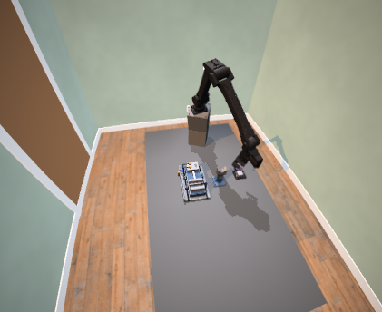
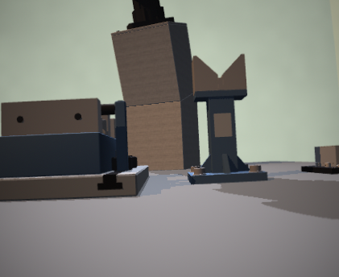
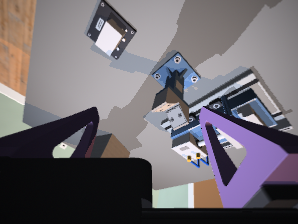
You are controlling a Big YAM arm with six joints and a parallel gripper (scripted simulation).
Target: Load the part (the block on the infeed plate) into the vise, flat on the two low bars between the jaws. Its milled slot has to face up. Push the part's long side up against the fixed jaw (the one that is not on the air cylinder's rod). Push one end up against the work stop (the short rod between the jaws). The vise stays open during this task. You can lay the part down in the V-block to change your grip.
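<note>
The part lies 250 mm below my hand, 110 mm to the left of it and 80 mm behind it. Round my hand: dark work stop rod: 220 mm to the right, 180 mm below, 50 mm behind; then black infeed plate: 260 mm below, 120 mm to the left, 80 mm behind; then fixed jaw: 270 mm to the right, 190 mm below, 30 mm behind.
</note>
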